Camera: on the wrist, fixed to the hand. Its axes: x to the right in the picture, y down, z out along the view.
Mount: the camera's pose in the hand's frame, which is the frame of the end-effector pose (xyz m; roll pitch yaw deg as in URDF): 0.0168 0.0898 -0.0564 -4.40 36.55 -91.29
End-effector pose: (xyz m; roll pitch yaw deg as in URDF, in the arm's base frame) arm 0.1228 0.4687 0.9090 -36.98 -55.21 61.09
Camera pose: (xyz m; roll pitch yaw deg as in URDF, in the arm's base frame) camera 0.1337 0.5666 0.8663 51.58 0.61 -29.85
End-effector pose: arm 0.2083 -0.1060 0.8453 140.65 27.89 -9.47
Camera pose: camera 0.2638 -0.1494 0.9263 -155.68 1.98 82.75
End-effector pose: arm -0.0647 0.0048 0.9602 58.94 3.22 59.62
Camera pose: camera -0.1365 0.0695 1.0070 -145.85 83.05 -172.70
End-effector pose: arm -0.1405 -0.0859 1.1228 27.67 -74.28 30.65
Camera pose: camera -0.1836 0.0114 1.1367 79.36 15.15 3.88
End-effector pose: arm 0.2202 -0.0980 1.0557 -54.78 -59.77 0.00
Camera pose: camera 0.3201 -0.0923 1.0169 57.48 -8.15 -106.39
